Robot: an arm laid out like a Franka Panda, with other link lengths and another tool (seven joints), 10 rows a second.
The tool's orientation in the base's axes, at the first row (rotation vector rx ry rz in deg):
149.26 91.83 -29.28
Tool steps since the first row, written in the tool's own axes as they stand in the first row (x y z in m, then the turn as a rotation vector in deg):
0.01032 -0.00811 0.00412 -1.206 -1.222 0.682
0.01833 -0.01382 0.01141 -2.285 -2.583 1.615
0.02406 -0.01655 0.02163 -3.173 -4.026 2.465
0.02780 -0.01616 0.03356 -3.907 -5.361 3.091
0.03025 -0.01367 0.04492 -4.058 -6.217 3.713
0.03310 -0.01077 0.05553 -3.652 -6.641 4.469
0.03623 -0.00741 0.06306 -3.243 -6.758 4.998
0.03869 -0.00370 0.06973 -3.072 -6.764 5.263
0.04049 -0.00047 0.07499 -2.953 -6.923 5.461
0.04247 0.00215 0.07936 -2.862 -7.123 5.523
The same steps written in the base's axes. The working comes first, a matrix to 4 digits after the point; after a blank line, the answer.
The tool's axes in the first row as the columns of a matrix, in the base's axes (used below as rounded here):
0.4117 0.8747 -0.2558
0.8613 -0.4651 -0.2043
-0.2977 -0.1362 -0.9449

-0.00390 0.01182 -0.00586 -1.740 -0.610 -0.119
-0.00746 0.01988 -0.01436 -3.613 -1.097 -0.494
-0.01010 0.02400 -0.02535 -5.458 -1.364 -0.836
-0.01127 0.02460 -0.03779 -7.088 -1.503 -1.027
-0.01099 0.02324 -0.04959 -8.058 -1.362 -1.454
-0.01000 0.02217 -0.06086 -8.456 -0.970 -2.231
-0.00770 0.02177 -0.06936 -8.525 -0.671 -2.837
-0.00514 0.02080 -0.07690 -8.527 -0.575 -3.137
-0.00292 0.01977 -0.08285 -8.668 -0.439 -3.338
-0.00093 0.01937 -0.08792 -8.822 -0.280 -3.397

